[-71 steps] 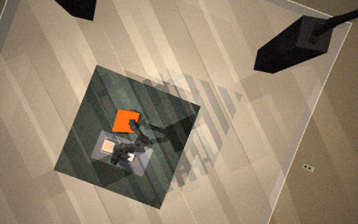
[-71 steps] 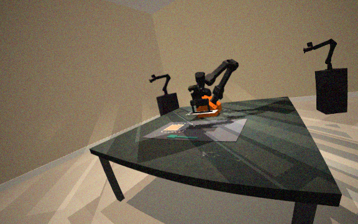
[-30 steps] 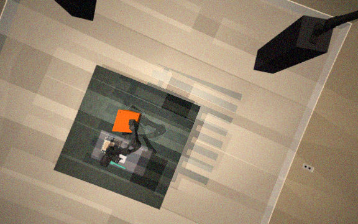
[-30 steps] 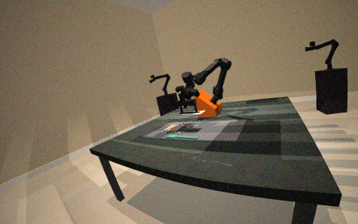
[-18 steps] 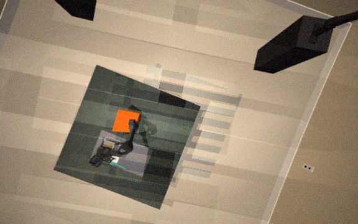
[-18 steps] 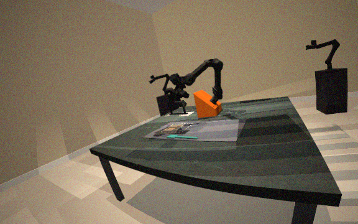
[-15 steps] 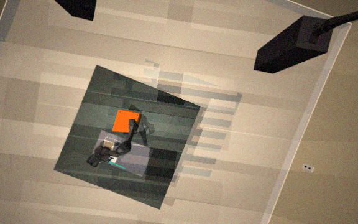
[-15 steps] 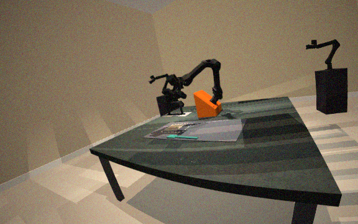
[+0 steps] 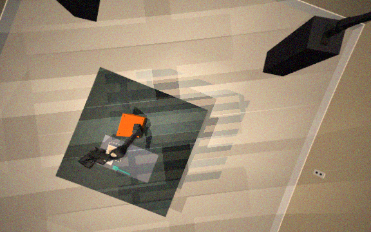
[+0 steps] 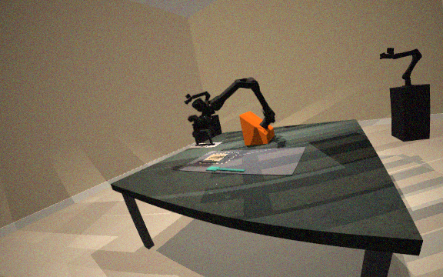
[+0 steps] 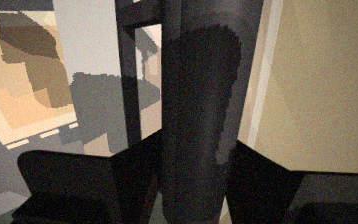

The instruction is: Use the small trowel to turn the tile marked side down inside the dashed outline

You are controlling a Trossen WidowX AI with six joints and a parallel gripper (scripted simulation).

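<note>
Now: the teal trowel 12 cm ahead of my gripper tip, 17 cm to the left of it and 14 cm below it. The rest, counted from my gripper tip: grey mat 1 cm behind, 22 cm to the left, 16 cm below; tile 6 cm behind, 5 cm to the left, 14 cm below; grey trowel 2 cm behind, 1 cm below.
</note>
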